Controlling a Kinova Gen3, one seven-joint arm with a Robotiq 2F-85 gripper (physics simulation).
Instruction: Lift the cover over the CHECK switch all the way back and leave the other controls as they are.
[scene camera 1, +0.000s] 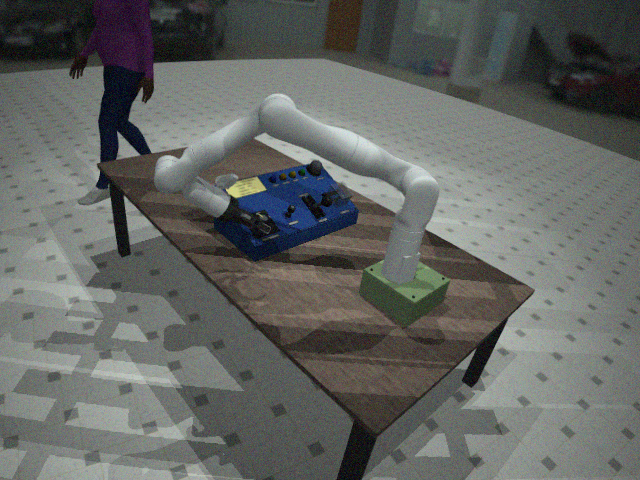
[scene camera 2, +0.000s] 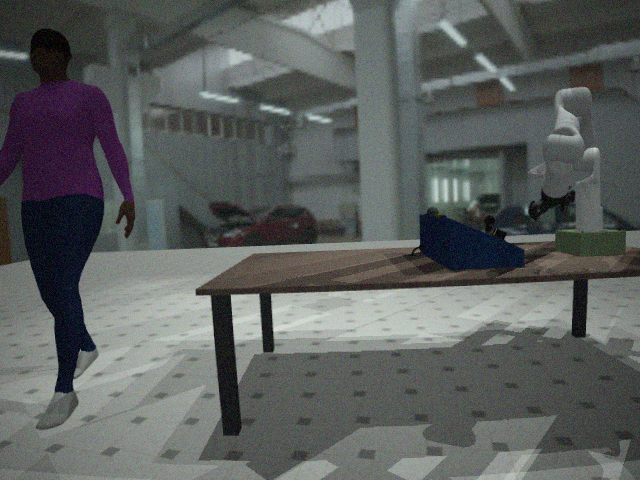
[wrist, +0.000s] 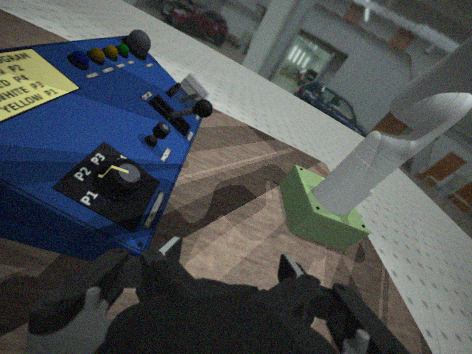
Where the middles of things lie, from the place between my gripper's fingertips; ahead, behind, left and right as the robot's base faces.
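With the blue control panel (scene camera 1: 271, 193) to measure from, my hand is 240 mm to the left of it, 70 mm above it and 270 mm short of it. I also consider the clear hinged cover (wrist: 189, 91), and this one is 210 mm ahead of my hand, 50 mm below it and 430 mm to the right of it.
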